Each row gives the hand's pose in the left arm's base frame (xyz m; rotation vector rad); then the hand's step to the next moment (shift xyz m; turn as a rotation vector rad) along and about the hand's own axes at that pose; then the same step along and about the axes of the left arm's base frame.
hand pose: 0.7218 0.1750 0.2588 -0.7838 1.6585 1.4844
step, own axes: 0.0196 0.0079 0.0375 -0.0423 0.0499 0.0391
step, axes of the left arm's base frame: -0.0117 0.0391 -0.0138 -0.0146 0.0436 0.0608
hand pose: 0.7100 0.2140 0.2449 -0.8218 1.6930 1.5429
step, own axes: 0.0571 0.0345 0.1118 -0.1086 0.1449 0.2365
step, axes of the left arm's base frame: -0.0519 0.1144 -0.0340 -0.0410 0.2489 0.1583
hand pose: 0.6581 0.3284 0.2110 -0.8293 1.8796 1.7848
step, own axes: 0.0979 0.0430 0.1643 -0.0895 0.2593 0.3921
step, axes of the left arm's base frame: -0.1173 0.1495 -0.0479 -0.1474 0.4005 0.2165
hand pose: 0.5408 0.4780 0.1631 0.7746 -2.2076 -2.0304
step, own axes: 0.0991 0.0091 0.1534 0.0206 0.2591 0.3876
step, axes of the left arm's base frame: -0.1446 0.1036 -0.0423 -0.2420 0.3539 0.1843
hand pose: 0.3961 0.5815 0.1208 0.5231 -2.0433 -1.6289
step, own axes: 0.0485 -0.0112 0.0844 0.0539 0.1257 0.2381
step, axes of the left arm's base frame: -0.0883 0.0372 -0.0203 -0.1822 0.1867 0.0858
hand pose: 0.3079 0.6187 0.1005 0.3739 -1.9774 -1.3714
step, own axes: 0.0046 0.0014 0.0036 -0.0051 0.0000 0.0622
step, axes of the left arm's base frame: -0.0055 0.0004 0.0023 -0.0386 0.0469 -0.0145
